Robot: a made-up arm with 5 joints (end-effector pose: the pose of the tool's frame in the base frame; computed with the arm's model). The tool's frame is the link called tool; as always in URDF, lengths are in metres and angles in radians. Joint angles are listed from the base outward.
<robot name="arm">
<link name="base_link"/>
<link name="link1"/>
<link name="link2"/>
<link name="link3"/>
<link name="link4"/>
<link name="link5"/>
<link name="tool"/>
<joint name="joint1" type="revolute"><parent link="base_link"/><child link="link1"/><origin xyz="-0.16 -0.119 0.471" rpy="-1.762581 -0.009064 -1.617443"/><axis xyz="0 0 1"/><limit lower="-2.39" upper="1.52" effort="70" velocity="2.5"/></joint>
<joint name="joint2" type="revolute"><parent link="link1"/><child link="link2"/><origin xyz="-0.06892 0.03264 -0.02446" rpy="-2.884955 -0.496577 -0.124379"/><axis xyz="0 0 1"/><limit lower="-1.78" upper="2.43" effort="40" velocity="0.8"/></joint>
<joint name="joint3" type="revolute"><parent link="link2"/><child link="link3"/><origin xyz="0.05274 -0.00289 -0.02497" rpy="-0.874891 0.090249 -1.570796"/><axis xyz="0 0 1"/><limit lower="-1.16" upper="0.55" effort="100" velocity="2.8"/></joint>
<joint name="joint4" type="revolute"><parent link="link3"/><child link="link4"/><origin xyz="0.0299 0.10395 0.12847" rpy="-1.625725 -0.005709 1.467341"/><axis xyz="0 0 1"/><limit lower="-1.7" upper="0.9" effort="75" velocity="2.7"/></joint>
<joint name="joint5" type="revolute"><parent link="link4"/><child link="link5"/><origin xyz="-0.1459 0.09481 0.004" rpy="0.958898 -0.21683 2.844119"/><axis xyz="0 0 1"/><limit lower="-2.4" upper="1.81" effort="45" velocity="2.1"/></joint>
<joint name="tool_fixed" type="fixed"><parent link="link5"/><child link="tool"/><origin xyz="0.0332 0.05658 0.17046" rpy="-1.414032 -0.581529 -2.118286"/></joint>
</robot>
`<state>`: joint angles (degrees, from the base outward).
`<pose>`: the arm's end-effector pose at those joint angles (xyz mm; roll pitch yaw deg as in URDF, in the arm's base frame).
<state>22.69 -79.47 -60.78 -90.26 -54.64</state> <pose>-40.5 316.9 381.8 28.57 66.17 153.87</pose>
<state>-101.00 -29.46 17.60 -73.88 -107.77</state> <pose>170.7 -74.4 387.3 35.47 -59.38 91.49</pose>
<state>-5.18 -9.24 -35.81 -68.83 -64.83</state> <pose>140.5 -35.2 313.7 -171.93 10.82 -71.28</pose>
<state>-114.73 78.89 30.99 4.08 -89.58</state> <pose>-165.6 -268.6 394.3 159.92 69.87 165.88</pose>
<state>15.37 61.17 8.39 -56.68 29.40</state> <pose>-29.6 36.9 696.3 -112.56 -13.03 -3.85</pose>
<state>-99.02 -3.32 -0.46 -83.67 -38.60</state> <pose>154.4 -13.2 379.9 146.86 -60.89 3.99</pose>
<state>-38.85 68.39 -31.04 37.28 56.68</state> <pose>-220.5 54.7 450.5 68.90 64.14 -148.21</pose>
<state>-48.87 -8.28 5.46 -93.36 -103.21</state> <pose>227.0 -111.0 493.2 -99.25 -74.50 -152.90</pose>
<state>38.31 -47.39 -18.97 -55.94 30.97</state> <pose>108.0 -43.2 405.2 22.63 2.11 51.18</pose>
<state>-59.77 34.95 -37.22 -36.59 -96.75</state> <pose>29.8 -68.1 297.2 92.98 -42.80 28.76</pose>
